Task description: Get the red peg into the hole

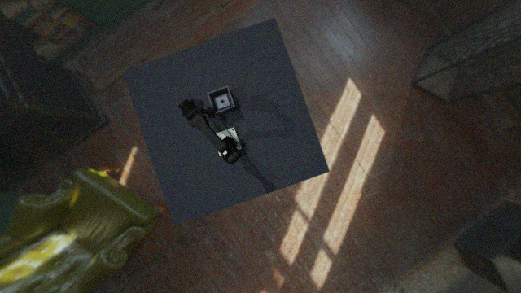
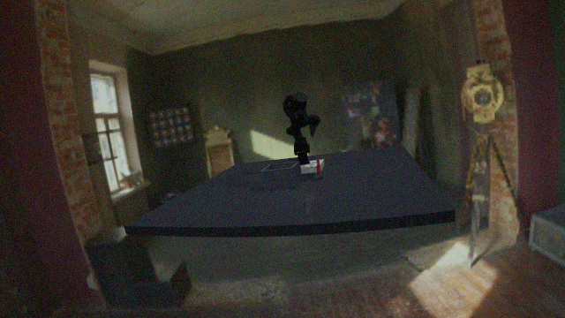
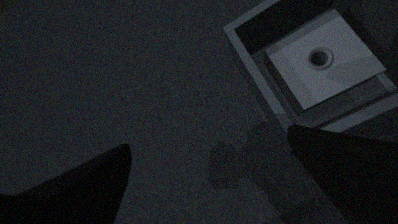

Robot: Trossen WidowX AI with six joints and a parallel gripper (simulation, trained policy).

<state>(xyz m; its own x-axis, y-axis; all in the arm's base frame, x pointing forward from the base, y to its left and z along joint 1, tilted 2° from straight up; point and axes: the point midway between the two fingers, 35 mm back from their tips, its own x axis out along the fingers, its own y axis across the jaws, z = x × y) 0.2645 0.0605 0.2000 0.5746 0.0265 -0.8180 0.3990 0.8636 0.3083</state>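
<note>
Right now the red peg is 11 cm behind my gripper tip, 4 cm to the left of it and 16 cm below it. Round my gripper tip: plate: 3 cm ahead, 13 cm to the right, 16 cm below; grey box: 3 cm ahead, 13 cm to the right, 18 cm below.
</note>
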